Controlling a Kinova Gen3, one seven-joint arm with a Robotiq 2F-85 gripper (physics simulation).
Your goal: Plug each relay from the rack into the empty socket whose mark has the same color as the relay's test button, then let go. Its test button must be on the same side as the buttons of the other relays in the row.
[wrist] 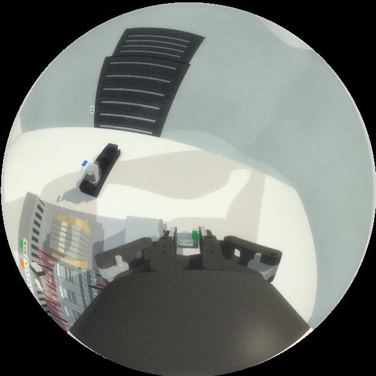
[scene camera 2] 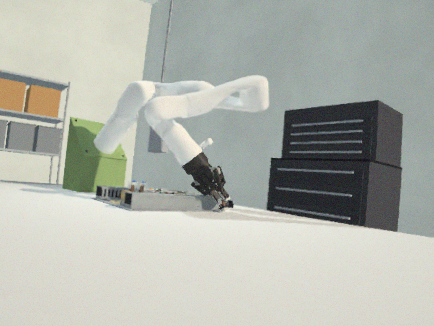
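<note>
My gripper [scene camera 2: 221, 203] [wrist: 187, 233] is shut on a clear relay with a green test button [wrist: 195, 234]. It is low, beyond the near-right end of the grey socket panel [scene camera 2: 165, 201] in the scene view. The black rack [wrist: 106, 167] lies on the table at the upper left of the wrist view, apart from the fingers; it holds a relay [wrist: 92, 172] with a blue test button. The panel's sockets [wrist: 67, 282] are at the lower left of the wrist view, partly hidden by the gripper. A green mark [wrist: 22, 244] by K16 and an orange mark [wrist: 22, 263] show there.
Relays [scene camera 2: 138, 186] stand at the panel's left part in the scene view. A beige-ended terminal block [wrist: 70, 241] and a slotted duct [wrist: 35, 215] adjoin the sockets. Black drawer cabinets [scene camera 2: 330, 187] [wrist: 135, 95] and a green case [scene camera 2: 90, 165] stand behind the table [scene camera 2: 200, 270].
</note>
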